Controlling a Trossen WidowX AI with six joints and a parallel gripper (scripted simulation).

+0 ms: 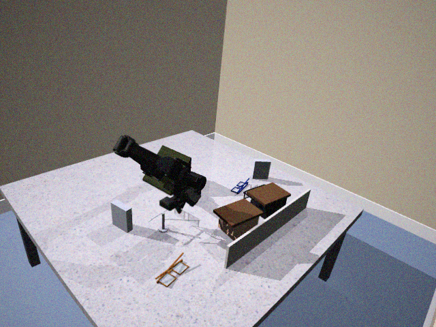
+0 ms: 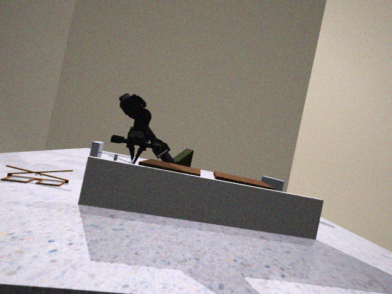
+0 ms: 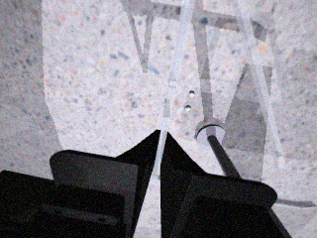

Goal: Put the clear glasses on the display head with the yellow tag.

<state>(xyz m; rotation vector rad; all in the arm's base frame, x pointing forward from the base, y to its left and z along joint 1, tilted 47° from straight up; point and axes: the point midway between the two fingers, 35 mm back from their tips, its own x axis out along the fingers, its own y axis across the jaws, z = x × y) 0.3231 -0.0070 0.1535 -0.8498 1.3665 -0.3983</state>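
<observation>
Now: the metal stand post 80 mm to the right of my gripper tip, 40 mm below it and 10 mm behind it. Also, from my gripper tip: skin-coloured head: 170 mm to the left, 150 mm ahead; then white wall: 280 mm to the left, 280 mm ahead, 10 mm below; then dark head: 390 mm to the left, 130 mm ahead.
</observation>
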